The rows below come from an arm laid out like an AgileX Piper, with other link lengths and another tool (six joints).
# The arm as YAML. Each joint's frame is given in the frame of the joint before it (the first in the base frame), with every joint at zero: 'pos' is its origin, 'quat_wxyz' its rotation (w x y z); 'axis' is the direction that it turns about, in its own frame. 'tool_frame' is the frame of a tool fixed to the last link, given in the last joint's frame.
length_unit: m
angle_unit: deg
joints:
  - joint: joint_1
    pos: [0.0, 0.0, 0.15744]
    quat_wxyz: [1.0, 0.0, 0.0, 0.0]
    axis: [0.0, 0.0, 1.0]
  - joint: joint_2
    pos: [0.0, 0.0, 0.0]
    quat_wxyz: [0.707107, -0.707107, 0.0, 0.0]
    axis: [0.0, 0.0, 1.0]
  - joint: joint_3
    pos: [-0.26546, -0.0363, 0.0]
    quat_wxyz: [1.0, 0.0, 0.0, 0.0]
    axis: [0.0, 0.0, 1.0]
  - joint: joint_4
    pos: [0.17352, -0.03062, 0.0]
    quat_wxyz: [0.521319, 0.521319, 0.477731, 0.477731]
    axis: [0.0, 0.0, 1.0]
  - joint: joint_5
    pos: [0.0, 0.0, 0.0]
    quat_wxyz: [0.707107, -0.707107, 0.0, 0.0]
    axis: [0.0, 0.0, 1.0]
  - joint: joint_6
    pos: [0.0, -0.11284, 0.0]
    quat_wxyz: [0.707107, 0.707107, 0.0, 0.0]
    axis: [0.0, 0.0, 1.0]
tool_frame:
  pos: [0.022, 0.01, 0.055]
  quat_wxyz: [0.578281, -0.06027, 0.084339, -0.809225]
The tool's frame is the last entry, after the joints.
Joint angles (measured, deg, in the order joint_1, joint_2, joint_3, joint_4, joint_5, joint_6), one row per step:
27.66 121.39 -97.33 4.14 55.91 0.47
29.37 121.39 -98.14 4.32 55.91 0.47
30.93 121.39 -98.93 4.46 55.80 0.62
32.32 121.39 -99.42 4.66 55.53 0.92
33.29 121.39 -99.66 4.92 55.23 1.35
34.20 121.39 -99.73 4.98 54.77 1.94
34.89 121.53 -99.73 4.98 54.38 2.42
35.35 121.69 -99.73 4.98 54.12 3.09
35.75 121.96 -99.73 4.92 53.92 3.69
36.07 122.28 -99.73 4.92 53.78 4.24
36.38 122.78 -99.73 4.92 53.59 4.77
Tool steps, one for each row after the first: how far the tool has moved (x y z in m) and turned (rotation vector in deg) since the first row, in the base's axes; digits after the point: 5 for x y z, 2 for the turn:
-0.00337 0.01108 0.00282 0.54 -0.63 1.65
-0.00635 0.02139 0.00567 1.13 -1.32 3.02
-0.00963 0.03064 0.00762 1.75 -1.81 4.04
-0.01228 0.03739 0.00876 2.34 -2.05 4.50
-0.01466 0.04333 0.00935 2.80 -2.34 4.79
-0.01651 0.04771 0.00870 3.04 -2.44 4.99
-0.01780 0.05076 0.00786 3.24 -2.37 4.79
-0.01891 0.05325 0.00623 3.28 -2.21 4.62
-0.01993 0.05535 0.00425 3.30 -1.94 4.40
-0.02081 0.05745 0.00110 3.24 -1.56 4.19

